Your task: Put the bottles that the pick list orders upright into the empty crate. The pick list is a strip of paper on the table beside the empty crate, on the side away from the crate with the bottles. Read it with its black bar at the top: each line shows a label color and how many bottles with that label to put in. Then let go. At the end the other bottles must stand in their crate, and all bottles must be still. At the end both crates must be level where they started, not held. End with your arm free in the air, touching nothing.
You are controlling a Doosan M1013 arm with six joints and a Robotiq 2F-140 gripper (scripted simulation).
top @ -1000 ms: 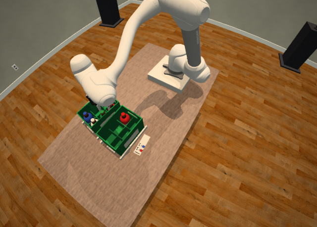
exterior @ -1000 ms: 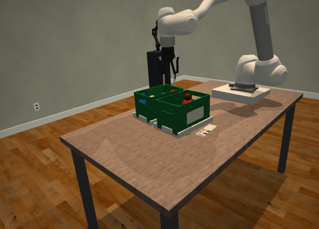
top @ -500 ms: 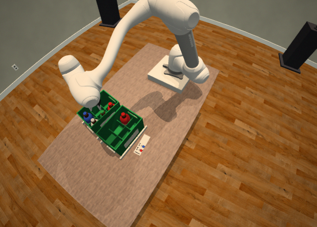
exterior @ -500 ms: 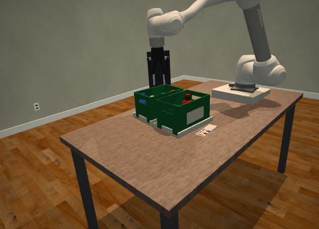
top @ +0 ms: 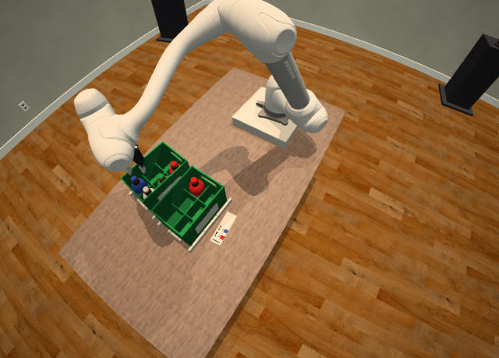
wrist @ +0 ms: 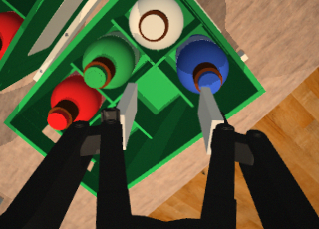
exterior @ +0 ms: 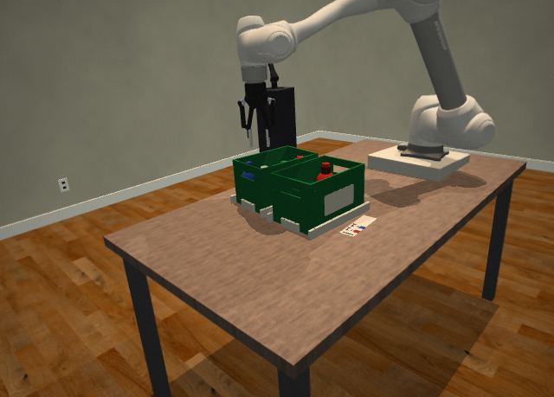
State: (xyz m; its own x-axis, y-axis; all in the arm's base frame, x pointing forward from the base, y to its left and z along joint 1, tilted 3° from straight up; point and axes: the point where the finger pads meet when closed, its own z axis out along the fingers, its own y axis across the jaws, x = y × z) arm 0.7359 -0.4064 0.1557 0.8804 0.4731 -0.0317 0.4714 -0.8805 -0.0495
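Right now my hand is 17 cm above the blue-label bottle, 4 cm to the left of it and 2 cm short of it. From my hand the other things lie so: white-label bottle 17 cm below, 4 cm to the left, 4 cm ahead; pick list 40 cm to the left, 25 cm below, 2 cm ahead; green-label bottle 17 cm below, 7 cm to the left, 4 cm behind.
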